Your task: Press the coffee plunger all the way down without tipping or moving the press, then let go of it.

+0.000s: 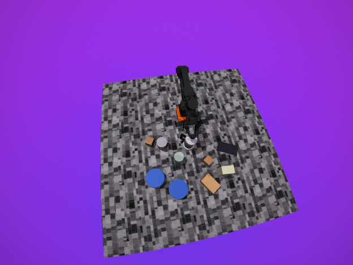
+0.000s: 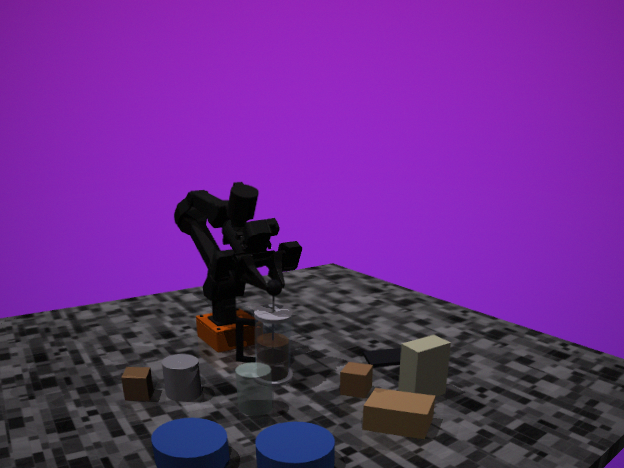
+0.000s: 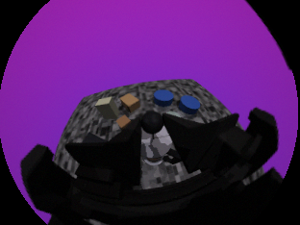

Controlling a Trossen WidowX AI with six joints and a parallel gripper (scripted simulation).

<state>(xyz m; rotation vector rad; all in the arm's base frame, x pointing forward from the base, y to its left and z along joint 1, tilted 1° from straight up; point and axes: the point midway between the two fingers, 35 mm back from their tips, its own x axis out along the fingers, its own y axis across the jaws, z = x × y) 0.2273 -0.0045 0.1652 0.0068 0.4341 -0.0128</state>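
My gripper tip is 10 cm above the coffee press, 3 cm past it and 1 cm to the left of it. The rest, counted from my gripper tip: grey cylinder (19 cm to the right, 17 cm below, 5 cm behind); then tan box (27 cm ahead, 18 cm below, 8 cm to the left); then cream block (21 cm ahead, 20 cm to the left, 15 cm below).
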